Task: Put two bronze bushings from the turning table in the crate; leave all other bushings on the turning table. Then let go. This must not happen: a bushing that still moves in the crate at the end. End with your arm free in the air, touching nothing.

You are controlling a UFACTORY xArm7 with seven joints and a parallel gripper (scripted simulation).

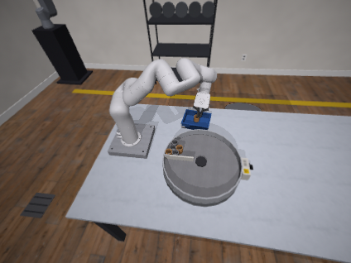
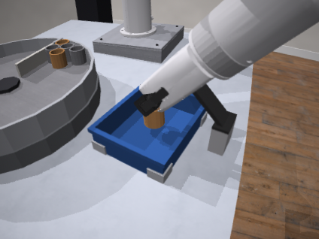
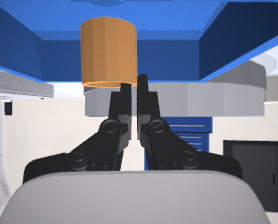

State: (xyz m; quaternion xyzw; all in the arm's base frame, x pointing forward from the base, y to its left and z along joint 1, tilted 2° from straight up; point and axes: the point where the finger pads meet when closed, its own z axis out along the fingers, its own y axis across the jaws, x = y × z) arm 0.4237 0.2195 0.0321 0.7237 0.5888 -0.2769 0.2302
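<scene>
My hand is 6 cm above the blue crate and 2 cm past it. Round my hand: turning table 35 cm to the right, 3 cm below, 2 cm ahead.
</scene>
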